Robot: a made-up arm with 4 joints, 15 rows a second.
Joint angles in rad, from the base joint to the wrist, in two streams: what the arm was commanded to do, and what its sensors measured. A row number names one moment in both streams.
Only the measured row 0 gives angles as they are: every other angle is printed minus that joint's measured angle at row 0.
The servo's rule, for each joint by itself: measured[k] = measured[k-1] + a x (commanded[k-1-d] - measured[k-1]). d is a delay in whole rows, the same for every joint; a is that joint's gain. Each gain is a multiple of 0.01, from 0.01 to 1. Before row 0 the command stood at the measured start. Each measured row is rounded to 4 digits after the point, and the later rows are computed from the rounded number. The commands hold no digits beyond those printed.
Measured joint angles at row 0:
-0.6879, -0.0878, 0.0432, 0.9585
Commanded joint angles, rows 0 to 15:
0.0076, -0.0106, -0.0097, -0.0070
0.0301, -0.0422, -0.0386, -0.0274
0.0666, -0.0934, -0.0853, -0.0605
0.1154, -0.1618, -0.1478, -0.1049
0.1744, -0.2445, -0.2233, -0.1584
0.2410, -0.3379, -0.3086, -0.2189
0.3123, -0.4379, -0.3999, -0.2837
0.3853, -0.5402, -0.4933, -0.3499
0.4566, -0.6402, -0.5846, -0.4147
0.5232, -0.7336, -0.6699, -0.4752
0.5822, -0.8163, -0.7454, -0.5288
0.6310, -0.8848, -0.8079, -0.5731
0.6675, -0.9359, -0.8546, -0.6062
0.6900, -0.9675, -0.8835, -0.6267
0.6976, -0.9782, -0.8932, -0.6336
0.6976, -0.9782, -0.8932, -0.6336
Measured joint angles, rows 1 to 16:
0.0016, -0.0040, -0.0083, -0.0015
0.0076, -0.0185, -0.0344, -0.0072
0.0200, -0.0470, -0.0782, -0.0189
0.0400, -0.0906, -0.1381, -0.0378
0.0682, -0.1491, -0.2114, -0.0643
0.1045, -0.2208, -0.2950, -0.0983
0.1481, -0.3033, -0.3852, -0.1391
0.1979, -0.3933, -0.4782, -0.1855
0.2522, -0.4871, -0.5697, -0.2359
0.3091, -0.5808, -0.6559, -0.2885
0.3665, -0.6703, -0.7329, -0.3414
0.4220, -0.7518, -0.7974, -0.3924
0.4736, -0.8218, -0.8466, -0.4394
0.5190, -0.8772, -0.8783, -0.4806
0.5565, -0.9156, -0.8911, -0.5143
0.5861, -0.9394, -0.8929, -0.5405
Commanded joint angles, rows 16 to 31:
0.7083, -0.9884, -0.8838, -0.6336
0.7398, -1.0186, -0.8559, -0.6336
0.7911, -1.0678, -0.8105, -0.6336
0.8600, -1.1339, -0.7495, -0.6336
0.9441, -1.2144, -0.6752, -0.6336
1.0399, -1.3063, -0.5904, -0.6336
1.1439, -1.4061, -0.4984, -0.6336
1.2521, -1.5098, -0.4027, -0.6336
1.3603, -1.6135, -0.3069, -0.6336
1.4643, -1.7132, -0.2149, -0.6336
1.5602, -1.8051, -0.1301, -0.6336
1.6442, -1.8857, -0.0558, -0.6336
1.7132, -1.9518, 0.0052, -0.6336
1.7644, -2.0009, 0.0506, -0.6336
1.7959, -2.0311, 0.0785, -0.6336
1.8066, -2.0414, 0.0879, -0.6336
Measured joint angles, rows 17 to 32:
0.6118, -0.9580, -0.8851, -0.5610
0.6387, -0.9810, -0.8600, -0.5770
0.6707, -1.0140, -0.8174, -0.5895
0.7105, -1.0596, -0.7590, -0.5992
0.7596, -1.1184, -0.6869, -0.6068
0.8185, -1.1898, -0.6039, -0.6127
0.8868, -1.2720, -0.5132, -0.6173
0.9635, -1.3624, -0.4182, -0.6209
1.0468, -1.4578, -0.3225, -0.6237
1.1345, -1.5549, -0.2300, -0.6259
1.2239, -1.6500, -0.1441, -0.6276
1.3122, -1.7396, -0.0682, -0.6289
1.3964, -1.8202, -0.0051, -0.6299
1.4737, -1.8889, 0.0428, -0.6307
1.5414, -1.9429, 0.0735, -0.6313
1.5971, -1.9803, 0.0859, -0.6318

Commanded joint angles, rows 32 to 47:
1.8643, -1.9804, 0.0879, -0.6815
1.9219, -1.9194, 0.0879, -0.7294
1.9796, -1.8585, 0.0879, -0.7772
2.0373, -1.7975, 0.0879, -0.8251
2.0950, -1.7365, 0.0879, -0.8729
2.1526, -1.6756, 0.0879, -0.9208
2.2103, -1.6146, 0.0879, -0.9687
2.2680, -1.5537, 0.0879, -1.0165
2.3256, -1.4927, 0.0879, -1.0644
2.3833, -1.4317, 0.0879, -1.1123
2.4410, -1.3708, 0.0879, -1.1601
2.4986, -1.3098, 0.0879, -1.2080
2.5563, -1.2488, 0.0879, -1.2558
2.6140, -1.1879, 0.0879, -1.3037
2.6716, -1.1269, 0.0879, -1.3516
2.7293, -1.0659, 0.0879, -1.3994
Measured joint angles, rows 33 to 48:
1.6532, -1.9803, 0.0876, -0.6427
1.7096, -1.9572, 0.0879, -0.6618
1.7663, -1.9197, 0.0879, -0.6872
1.8232, -1.8733, 0.0879, -0.7175
1.8803, -1.8213, 0.0879, -0.7517
1.9375, -1.7659, 0.0879, -0.7889
1.9948, -1.7084, 0.0879, -0.8285
2.0522, -1.6496, 0.0879, -0.8699
2.1096, -1.5900, 0.0879, -0.9127
2.1671, -1.5298, 0.0879, -0.9566
2.2246, -1.4694, 0.0879, -1.0014
2.2821, -1.4088, 0.0879, -1.0469
2.3397, -1.3480, 0.0879, -1.0929
2.3973, -1.2872, 0.0879, -1.1393
2.4549, -1.2263, 0.0879, -1.1860
2.5125, -1.1653, 0.0879, -1.2329

